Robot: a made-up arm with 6 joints.
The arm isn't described. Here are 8 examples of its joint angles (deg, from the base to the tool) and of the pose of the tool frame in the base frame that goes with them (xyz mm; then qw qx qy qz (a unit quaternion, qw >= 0)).
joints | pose
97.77 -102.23 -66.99 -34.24 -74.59 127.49 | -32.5 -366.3 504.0 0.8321 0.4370 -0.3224 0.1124
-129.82 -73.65 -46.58 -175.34 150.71 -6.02 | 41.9 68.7 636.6 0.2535 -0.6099 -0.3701 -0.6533
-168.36 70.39 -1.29 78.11 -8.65 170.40 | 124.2 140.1 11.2 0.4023 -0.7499 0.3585 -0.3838
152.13 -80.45 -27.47 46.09 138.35 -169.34 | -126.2 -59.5 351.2 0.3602 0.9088 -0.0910 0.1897
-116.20 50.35 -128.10 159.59 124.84 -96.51 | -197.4 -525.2 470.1 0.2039 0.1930 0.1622 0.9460
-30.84 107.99 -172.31 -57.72 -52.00 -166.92 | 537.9 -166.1 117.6 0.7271 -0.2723 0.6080 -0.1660
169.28 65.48 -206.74 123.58 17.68 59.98 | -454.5 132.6 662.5 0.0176 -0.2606 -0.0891 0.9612
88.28 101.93 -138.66 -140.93 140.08 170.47 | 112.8 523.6 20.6 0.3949 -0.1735 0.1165 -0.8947
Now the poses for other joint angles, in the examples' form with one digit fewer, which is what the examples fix.
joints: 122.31 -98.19 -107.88 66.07 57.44 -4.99
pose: 211 -422 627 0.901 0.225 -0.364 -0.072
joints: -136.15 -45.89 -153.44 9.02 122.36 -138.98
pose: 132 93 741 0.438 0.778 0.094 -0.440
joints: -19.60 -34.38 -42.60 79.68 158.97 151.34
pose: 191 73 412 0.228 0.345 -0.554 -0.722
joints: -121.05 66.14 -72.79 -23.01 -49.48 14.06
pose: -188 -431 -30 0.327 0.502 -0.728 0.333
